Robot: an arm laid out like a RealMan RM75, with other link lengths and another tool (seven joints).
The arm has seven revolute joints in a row. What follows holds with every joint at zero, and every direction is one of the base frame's.
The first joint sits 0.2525 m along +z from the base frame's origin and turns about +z.
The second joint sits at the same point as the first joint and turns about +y.
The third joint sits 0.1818 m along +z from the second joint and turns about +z.
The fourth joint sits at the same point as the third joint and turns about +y.
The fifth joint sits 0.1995 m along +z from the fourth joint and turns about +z.
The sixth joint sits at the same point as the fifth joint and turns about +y.
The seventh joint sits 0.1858 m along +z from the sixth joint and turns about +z.
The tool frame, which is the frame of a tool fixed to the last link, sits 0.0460 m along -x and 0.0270 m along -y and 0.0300 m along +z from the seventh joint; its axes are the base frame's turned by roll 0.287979, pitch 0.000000 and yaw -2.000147 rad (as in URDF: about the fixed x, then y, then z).
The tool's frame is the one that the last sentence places.
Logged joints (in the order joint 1, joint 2, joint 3, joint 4, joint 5, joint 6, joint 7), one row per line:
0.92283 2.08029 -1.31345 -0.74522 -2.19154 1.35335 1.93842
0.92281 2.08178 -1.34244 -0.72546 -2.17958 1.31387 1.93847
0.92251 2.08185 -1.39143 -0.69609 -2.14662 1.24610 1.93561
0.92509 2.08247 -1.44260 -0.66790 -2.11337 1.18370 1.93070
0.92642 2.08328 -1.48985 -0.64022 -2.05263 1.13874 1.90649
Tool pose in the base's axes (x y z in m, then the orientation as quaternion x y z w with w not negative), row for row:
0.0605 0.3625 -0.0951 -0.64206 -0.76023 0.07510 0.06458
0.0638 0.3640 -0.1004 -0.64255 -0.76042 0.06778 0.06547
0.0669 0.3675 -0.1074 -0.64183 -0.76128 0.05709 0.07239
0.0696 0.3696 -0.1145 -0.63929 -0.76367 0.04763 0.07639
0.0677 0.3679 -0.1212 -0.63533 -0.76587 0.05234 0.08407
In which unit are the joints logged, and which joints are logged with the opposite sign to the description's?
The joints are logged in radians. Opposite sign: joint 6.
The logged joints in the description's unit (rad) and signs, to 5 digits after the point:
0.92283 2.08029 -1.31345 -0.74522 -2.19154 -1.35335 1.93842
0.92281 2.08178 -1.34244 -0.72546 -2.17958 -1.31387 1.93847
0.92251 2.08185 -1.39143 -0.69609 -2.14662 -1.24610 1.93561
0.92509 2.08247 -1.44260 -0.66790 -2.11337 -1.18370 1.93070
0.92642 2.08328 -1.48985 -0.64022 -2.05263 -1.13874 1.90649

